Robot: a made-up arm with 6 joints. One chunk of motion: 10 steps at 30 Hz.
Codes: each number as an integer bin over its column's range. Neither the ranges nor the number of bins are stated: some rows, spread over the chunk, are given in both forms.
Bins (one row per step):
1: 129 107 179 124 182 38
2: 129 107 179 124 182 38
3: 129 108 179 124 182 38
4: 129 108 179 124 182 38
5: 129 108 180 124 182 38
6: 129 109 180 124 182 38
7: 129 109 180 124 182 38
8: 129 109 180 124 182 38
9: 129 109 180 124 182 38
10: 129 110 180 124 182 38
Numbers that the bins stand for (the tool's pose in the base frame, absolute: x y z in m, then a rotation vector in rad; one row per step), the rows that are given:
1: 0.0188 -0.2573 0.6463 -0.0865 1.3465 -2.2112
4: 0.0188 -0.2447 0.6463 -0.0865 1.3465 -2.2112
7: 0.0188 -0.2322 0.6588 -0.0865 1.3465 -2.2112
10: 0.0188 -0.2196 0.6588 -0.0865 1.3465 -2.2112
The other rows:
2: 0.0188 -0.2573 0.6463 -0.0865 1.3465 -2.2112
3: 0.0188 -0.2447 0.6463 -0.0865 1.3465 -2.2112
5: 0.0188 -0.2447 0.6588 -0.0865 1.3465 -2.2112
6: 0.0188 -0.2322 0.6588 -0.0865 1.3465 -2.2112
8: 0.0188 -0.2322 0.6588 -0.0865 1.3465 -2.2112
9: 0.0188 -0.2322 0.6588 -0.0865 1.3465 -2.2112

